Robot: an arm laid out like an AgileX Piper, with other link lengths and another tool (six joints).
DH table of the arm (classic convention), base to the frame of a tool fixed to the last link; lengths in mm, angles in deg. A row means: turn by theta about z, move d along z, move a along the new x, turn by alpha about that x. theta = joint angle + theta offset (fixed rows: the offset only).
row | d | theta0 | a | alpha
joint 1 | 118.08 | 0 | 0 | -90
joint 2 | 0 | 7.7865 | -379.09 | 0
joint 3 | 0 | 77.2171 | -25.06 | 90
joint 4 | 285.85 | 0 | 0 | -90
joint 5 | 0 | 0 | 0 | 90
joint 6 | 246.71 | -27.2 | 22.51 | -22
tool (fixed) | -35.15 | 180 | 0 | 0
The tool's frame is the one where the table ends.
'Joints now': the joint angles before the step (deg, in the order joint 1, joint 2, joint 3, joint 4, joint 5, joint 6). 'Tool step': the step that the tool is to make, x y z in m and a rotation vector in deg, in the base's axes. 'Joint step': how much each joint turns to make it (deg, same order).
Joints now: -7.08, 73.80, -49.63, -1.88, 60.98, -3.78
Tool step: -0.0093, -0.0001, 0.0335, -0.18, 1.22, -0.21
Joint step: 0.01, -1.74, -5.51, -0.26, 8.44, 0.01
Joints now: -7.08, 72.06, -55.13, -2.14, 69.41, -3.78
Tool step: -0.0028, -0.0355, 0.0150, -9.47, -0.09, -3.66
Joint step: 0.00, -0.10, -1.25, -10.47, 0.79, 5.71
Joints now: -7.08, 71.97, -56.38, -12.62, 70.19, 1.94
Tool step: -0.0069, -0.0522, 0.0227, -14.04, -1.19, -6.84
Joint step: -0.91, 0.11, -0.02, -15.67, 0.01, 9.48
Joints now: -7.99, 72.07, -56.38, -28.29, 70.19, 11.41
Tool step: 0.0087, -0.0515, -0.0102, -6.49, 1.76, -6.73
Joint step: -6.32, 5.98, 0.01, -8.26, -3.58, 4.98
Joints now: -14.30, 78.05, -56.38, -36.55, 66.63, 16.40
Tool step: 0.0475, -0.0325, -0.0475, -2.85, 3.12, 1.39
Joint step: -1.87, 11.21, 0.00, -6.87, -7.93, 5.03
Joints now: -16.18, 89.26, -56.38, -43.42, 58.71, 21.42
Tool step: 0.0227, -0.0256, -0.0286, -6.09, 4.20, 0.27
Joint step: 0.00, 8.14, 0.00, -10.25, -1.22, 7.83
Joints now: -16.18, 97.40, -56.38, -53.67, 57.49, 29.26
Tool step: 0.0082, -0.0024, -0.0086, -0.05, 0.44, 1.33
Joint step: 0.00, 1.51, -0.05, -1.12, -1.40, 0.34
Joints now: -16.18, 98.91, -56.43, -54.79, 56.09, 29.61
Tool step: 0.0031, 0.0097, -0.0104, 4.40, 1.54, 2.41
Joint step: -0.05, -0.01, -0.21, 4.93, -1.58, -5.98
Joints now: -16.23, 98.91, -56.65, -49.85, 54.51, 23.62
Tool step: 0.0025, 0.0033, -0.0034, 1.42, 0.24, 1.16
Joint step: 0.00, 0.00, -0.05, 1.51, -0.85, -2.01
